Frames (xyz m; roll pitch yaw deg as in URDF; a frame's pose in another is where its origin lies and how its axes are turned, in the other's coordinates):
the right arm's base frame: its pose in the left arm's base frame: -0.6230 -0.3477 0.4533 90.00 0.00 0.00
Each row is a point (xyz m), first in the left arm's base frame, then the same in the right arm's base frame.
Working: the left arm's base frame: its pose in the right arm's base frame: 0.6230 -0.4533 -0.3477 -90.00 0.00 0.00

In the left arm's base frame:
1: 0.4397 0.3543 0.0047
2: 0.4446 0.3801 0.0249
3: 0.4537 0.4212 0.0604
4: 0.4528 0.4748 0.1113
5: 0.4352 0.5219 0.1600
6: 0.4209 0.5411 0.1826
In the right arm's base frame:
1: 1.0627 -0.4486 -0.7020
2: 1.0676 -0.4284 -0.7278
3: 1.0767 -0.3929 -0.7689
4: 1.0758 -0.3420 -0.8225
5: 1.0582 -0.2933 -0.8696
6: 1.0439 -0.2707 -0.8888

